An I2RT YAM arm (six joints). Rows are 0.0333 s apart.
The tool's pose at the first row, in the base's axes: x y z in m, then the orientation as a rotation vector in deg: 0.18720 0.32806 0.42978 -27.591 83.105 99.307
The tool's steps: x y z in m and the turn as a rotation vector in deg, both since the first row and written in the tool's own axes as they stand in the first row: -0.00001 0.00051 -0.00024 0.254 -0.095 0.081; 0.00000 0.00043 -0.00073 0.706 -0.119 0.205; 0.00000 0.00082 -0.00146 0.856 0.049 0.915; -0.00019 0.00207 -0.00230 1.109 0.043 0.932; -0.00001 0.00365 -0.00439 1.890 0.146 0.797; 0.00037 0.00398 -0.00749 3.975 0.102 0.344; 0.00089 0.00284 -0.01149 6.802 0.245 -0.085; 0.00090 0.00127 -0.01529 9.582 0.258 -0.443
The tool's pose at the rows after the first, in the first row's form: 0.18676 0.32782 0.43005 -27.315 83.280 99.168; 0.18672 0.32737 0.42986 -26.972 83.683 98.901; 0.18627 0.32667 0.42991 -26.585 84.256 99.334; 0.18525 0.32580 0.43062 -26.434 84.462 99.143; 0.18350 0.32387 0.43093 -26.201 85.091 98.402; 0.18239 0.32107 0.43003 -25.343 86.481 96.346; 0.18215 0.31749 0.42786 -24.241 88.549 93.671; 0.18259 0.31394 0.42584 -22.992 90.468 91.061
